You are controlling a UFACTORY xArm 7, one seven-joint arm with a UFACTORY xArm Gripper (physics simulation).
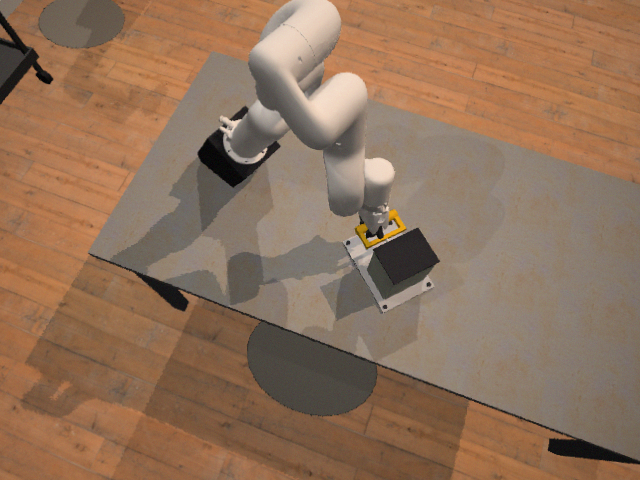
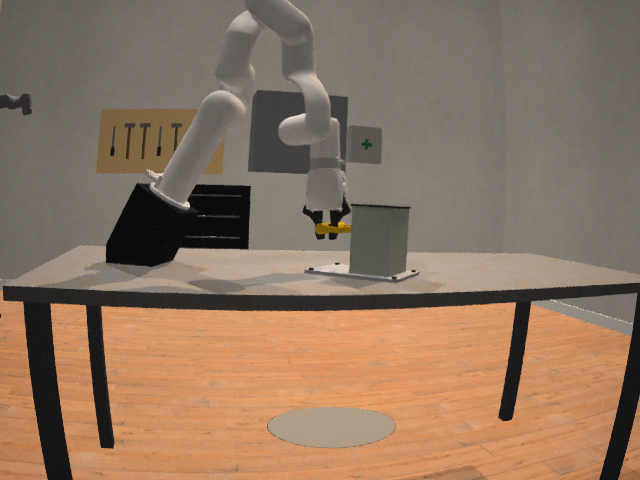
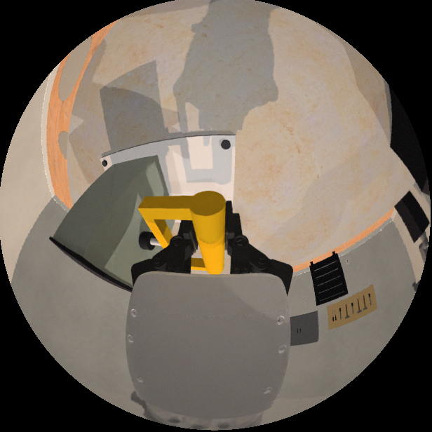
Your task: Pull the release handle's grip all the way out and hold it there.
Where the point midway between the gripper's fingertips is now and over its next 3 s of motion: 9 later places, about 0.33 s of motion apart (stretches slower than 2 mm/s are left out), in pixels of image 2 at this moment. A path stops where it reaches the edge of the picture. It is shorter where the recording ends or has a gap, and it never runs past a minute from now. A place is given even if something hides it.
The gripper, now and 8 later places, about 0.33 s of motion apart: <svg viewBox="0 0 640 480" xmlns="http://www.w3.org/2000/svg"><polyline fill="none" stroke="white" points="326,239 323,238 320,238 318,238 315,237 315,237 314,236 308,236 307,236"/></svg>
